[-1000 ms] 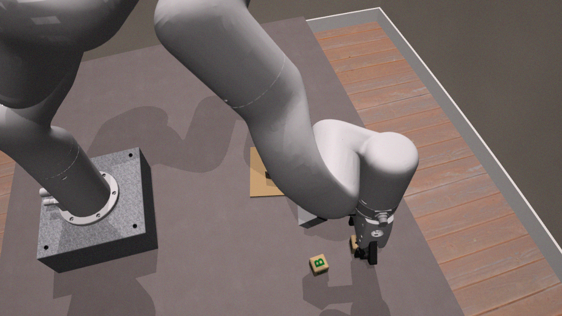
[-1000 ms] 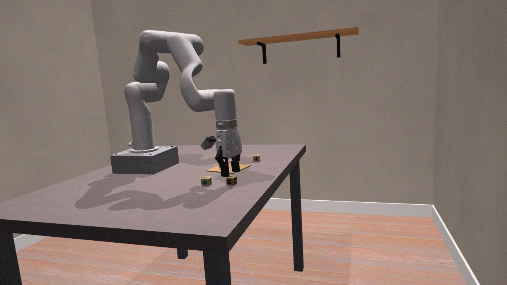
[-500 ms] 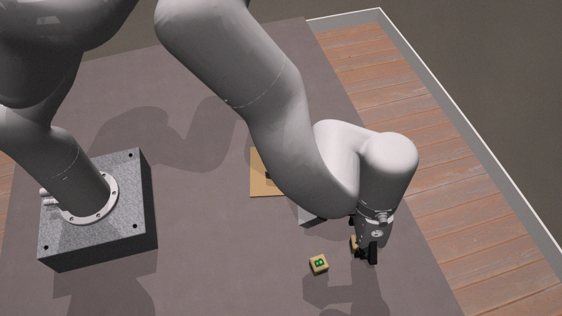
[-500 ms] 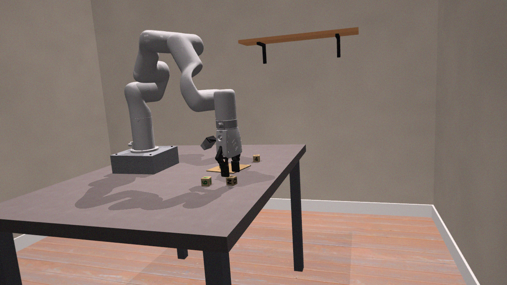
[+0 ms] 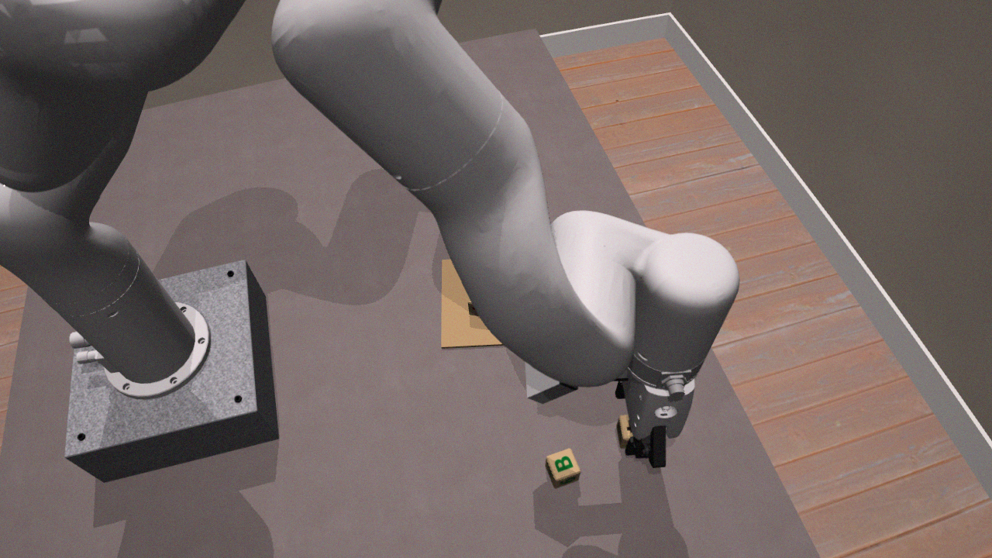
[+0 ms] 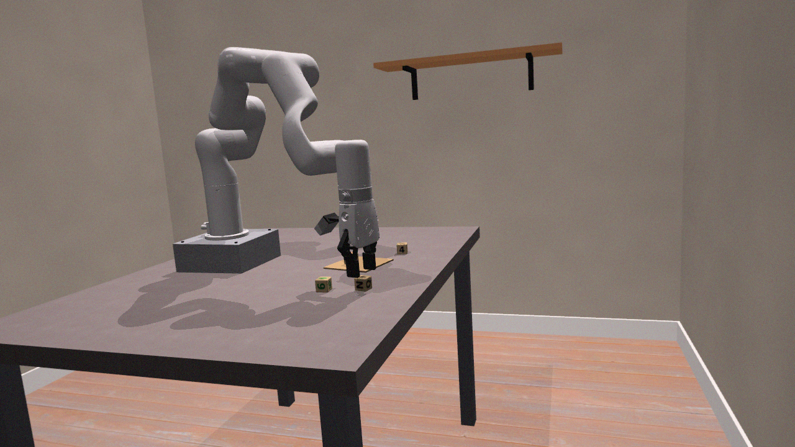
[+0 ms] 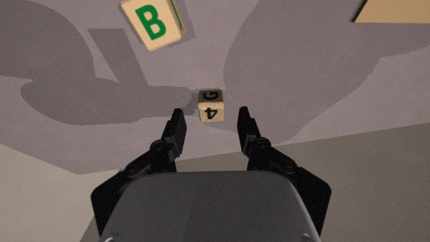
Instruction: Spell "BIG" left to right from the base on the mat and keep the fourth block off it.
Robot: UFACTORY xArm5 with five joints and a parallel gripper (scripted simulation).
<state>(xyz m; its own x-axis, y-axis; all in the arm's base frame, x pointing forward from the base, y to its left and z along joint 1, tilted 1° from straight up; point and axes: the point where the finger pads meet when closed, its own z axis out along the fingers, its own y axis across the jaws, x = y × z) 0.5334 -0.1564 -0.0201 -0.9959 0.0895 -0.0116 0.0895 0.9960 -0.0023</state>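
Now: hand 40 mm above the G block. From my hand the other things lie so: tan mat: 220 mm to the left, 130 mm behind, 50 mm below; B block: 90 mm behind, 40 mm below, 30 mm to the right.
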